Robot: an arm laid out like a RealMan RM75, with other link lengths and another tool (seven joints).
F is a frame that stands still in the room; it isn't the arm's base.
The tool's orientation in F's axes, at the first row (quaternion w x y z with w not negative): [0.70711, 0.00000, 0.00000, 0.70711]
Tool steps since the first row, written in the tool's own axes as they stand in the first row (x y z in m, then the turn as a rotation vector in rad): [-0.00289, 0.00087, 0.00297, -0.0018, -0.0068, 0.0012]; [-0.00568, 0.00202, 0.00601, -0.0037, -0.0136, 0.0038]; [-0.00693, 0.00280, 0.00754, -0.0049, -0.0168, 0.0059]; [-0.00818, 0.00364, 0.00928, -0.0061, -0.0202, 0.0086]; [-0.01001, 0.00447, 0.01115, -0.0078, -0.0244, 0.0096]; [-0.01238, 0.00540, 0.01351, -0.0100, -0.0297, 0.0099]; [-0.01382, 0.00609, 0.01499, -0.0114, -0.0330, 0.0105]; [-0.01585, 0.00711, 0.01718, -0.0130, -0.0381, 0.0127]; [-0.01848, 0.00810, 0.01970, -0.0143, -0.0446, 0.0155]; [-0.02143, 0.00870, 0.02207, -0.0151, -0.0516, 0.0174]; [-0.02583, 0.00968, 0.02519, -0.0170, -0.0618, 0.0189]
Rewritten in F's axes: [-0.00087, -0.00289, 0.00297, 0.0068, -0.0018, 0.0012]; [-0.00202, -0.00568, 0.00601, 0.0136, -0.0037, 0.0038]; [-0.00280, -0.00693, 0.00754, 0.0168, -0.0049, 0.0059]; [-0.00364, -0.00818, 0.00928, 0.0202, -0.0061, 0.0086]; [-0.00447, -0.01001, 0.01115, 0.0244, -0.0078, 0.0096]; [-0.00540, -0.01238, 0.01351, 0.0297, -0.0100, 0.0099]; [-0.00609, -0.01382, 0.01499, 0.0330, -0.0114, 0.0105]; [-0.00711, -0.01585, 0.01718, 0.0381, -0.0130, 0.0127]; [-0.00810, -0.01848, 0.01970, 0.0446, -0.0143, 0.0155]; [-0.00870, -0.02143, 0.02207, 0.0516, -0.0151, 0.0174]; [-0.00968, -0.02583, 0.02519, 0.0618, -0.0170, 0.0189]
